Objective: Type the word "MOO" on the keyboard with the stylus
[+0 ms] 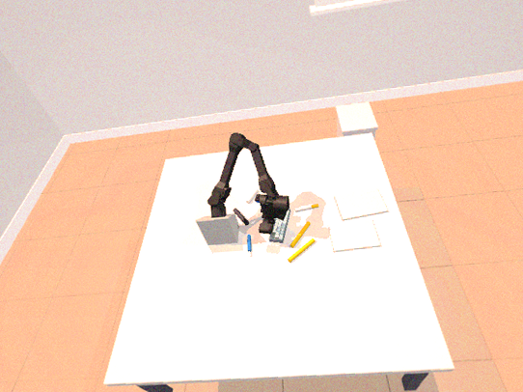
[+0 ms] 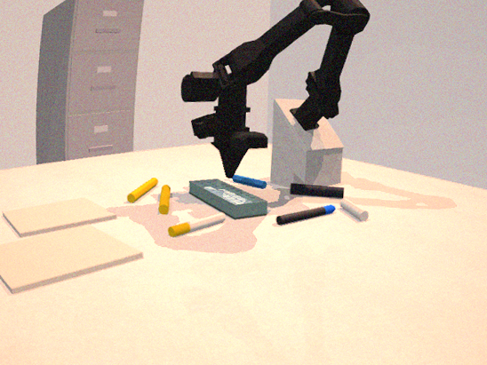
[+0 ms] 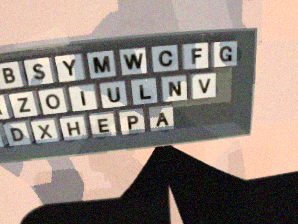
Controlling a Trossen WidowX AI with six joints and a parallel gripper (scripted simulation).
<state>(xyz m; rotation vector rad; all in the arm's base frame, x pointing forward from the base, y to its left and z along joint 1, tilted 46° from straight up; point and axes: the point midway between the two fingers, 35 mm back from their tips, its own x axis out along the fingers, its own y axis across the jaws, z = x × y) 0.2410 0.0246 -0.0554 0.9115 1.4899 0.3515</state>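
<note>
Now: the stylus 120 mm behind my gripper tip, 80 mm to the right of it and 30 mm below it. Round my gripper tip: black bar (150 mm behind, 120 mm to the left, 30 mm below); blue-capped pen (200 mm to the left, 30 mm below, 20 mm behind); yellow-capped pen (200 mm ahead, 110 mm to the left, 30 mm below).
</note>
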